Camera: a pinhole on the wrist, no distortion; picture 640 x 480 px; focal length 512.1 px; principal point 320.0 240.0 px. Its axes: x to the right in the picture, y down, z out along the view. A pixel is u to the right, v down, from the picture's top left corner.
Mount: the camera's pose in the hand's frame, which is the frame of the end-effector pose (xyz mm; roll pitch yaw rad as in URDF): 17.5 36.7 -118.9 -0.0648 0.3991 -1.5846
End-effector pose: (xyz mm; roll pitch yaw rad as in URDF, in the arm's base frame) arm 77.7 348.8 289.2 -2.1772 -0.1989 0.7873
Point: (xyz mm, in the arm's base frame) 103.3 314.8 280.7
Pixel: 147.7 51.2
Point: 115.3 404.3 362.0
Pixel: 506.7 459.1
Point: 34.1 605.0 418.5
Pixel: 518.7 462.0
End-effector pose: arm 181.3 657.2 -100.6 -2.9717 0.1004 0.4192
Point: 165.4 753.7 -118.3
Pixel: 481.0 235.9
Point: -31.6 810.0 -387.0
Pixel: 339.9 83.4
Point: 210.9 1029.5 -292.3
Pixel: 509.2 413.7
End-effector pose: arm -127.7 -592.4 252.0 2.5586 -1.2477 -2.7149
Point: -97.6 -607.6 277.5
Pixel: 366.7 210.0
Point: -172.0 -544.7 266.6
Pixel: 78.9 216.3
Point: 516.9 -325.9 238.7
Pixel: behind the camera
